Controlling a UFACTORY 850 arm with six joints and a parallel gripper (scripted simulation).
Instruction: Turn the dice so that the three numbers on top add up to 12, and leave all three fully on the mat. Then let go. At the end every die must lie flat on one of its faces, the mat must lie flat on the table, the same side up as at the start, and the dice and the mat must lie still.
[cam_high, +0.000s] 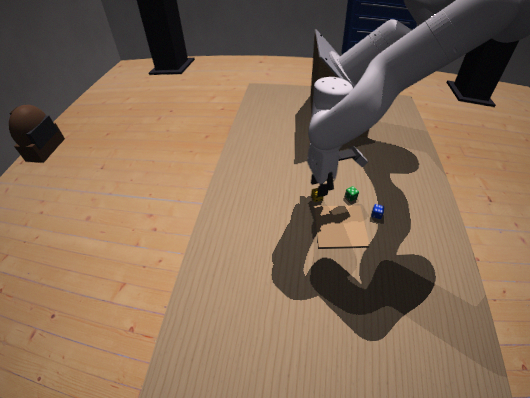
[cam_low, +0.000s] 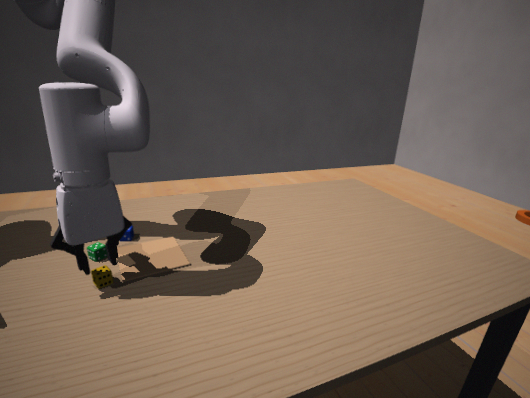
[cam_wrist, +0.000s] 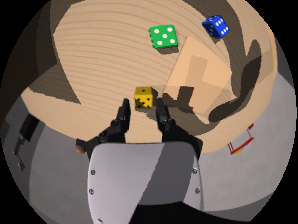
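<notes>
Now: hand 4 cm above the yellow die. Round my hand: tan mat: 10 cm ahead, 7 cm to the left, 5 cm below; blue die: 18 cm to the left, 4 cm below, 4 cm ahead; green die: 10 cm to the left, 4 cm below, 2 cm behind.
</notes>
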